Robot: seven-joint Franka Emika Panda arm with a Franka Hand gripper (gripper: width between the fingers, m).
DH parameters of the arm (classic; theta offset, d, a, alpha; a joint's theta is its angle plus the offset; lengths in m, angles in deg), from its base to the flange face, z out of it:
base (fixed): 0 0 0 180
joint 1: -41.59 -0.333 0 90
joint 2: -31.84 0 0 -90
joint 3: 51.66 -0.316 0.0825 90
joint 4: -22.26 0 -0.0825 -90
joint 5: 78.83 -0.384 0 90
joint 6: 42.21 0 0.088 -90
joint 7: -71.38 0.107 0 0
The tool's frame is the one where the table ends.
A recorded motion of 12 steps. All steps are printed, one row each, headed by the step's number.
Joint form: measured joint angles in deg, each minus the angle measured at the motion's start. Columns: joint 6, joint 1, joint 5, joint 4, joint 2, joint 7, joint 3.
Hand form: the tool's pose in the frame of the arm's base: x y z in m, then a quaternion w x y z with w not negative. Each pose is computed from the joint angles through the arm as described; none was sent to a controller.
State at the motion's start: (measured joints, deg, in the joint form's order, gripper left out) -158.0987 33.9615 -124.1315 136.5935 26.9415 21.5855 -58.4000
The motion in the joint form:
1: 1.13 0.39 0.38 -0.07 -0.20 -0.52 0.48
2: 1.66 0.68 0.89 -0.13 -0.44 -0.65 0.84
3: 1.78 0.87 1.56 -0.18 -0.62 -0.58 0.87
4: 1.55 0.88 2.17 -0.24 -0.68 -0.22 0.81
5: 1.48 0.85 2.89 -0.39 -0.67 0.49 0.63
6: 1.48 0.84 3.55 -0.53 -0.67 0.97 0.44
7: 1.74 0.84 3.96 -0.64 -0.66 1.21 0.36
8: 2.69 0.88 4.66 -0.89 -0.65 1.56 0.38
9: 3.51 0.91 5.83 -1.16 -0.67 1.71 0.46
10: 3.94 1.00 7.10 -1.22 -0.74 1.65 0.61
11: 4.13 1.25 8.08 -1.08 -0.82 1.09 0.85
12: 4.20 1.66 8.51 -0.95 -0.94 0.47 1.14
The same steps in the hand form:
1: 0.5224 0.1709 0.5250 0.31750 -0.86057 -0.36739 -0.15374
2: 0.5226 0.1650 0.5268 0.31442 -0.86157 -0.36786 -0.15333
3: 0.5225 0.1625 0.5284 0.30939 -0.86276 -0.36941 -0.15314
4: 0.5226 0.1622 0.5293 0.30441 -0.86456 -0.36930 -0.15326
5: 0.5225 0.1636 0.5300 0.29983 -0.86685 -0.36869 -0.15081
6: 0.5222 0.1650 0.5308 0.29557 -0.86827 -0.36964 -0.14868
7: 0.5217 0.1658 0.5310 0.29372 -0.86879 -0.37104 -0.14582
8: 0.5207 0.1657 0.5314 0.29196 -0.86941 -0.37380 -0.13840
9: 0.5200 0.1646 0.5322 0.28583 -0.87012 -0.37920 -0.13191
10: 0.5197 0.1616 0.5320 0.27739 -0.87135 -0.38408 -0.12762
11: 0.5202 0.1562 0.5307 0.26982 -0.87194 -0.38866 -0.12597
12: 0.5212 0.1493 0.5303 0.26556 -0.87252 -0.38980 -0.12746

